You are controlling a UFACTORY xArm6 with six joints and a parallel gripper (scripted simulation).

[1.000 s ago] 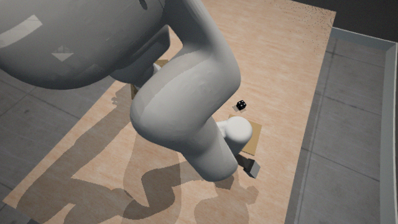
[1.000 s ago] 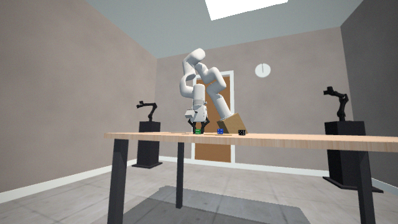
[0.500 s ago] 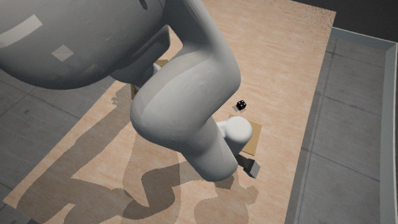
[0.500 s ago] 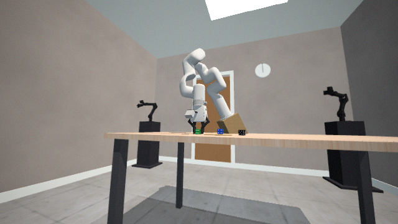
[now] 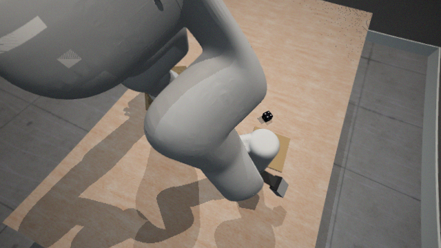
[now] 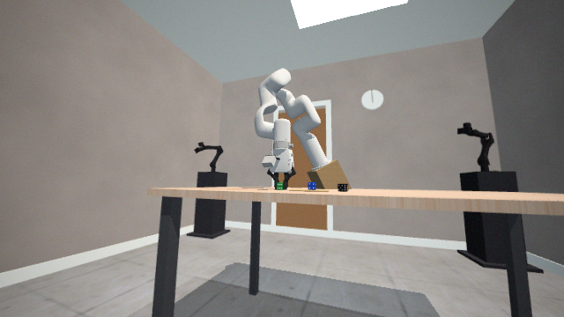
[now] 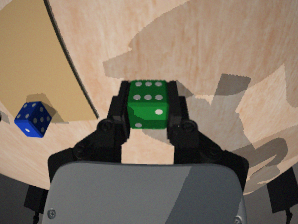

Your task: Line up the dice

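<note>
My hand is 1 cm above the green die. Also, from my hand: tan mat 13 cm to the left, 4 cm ahead, 2 cm below; black die 25 cm to the left, 1 cm below, 1 cm behind; blue die 13 cm to the left, 1 cm behind.
</note>
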